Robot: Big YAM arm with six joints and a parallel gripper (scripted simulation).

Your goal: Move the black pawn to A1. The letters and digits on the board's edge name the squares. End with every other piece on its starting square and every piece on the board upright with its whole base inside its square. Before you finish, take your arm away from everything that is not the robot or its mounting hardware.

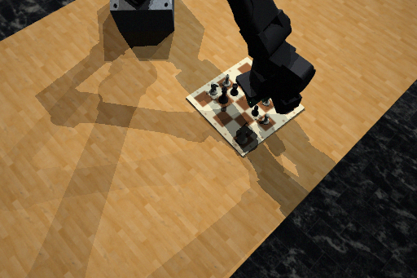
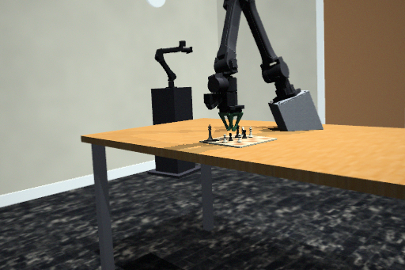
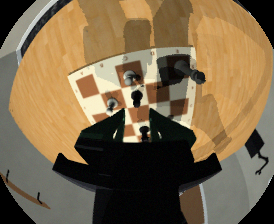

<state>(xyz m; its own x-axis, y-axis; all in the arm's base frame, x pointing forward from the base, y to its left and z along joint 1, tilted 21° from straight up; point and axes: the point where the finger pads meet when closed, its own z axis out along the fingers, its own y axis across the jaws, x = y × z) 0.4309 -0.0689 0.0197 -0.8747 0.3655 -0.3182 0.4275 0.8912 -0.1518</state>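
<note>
Right now the black pawn is 30 mm below my hand. From my hand the other things lie so: chessboard (30 mm behind, 10 mm to the left, 50 mm below); then tall black piece (80 mm behind, 20 mm to the right, 20 mm below).
</note>
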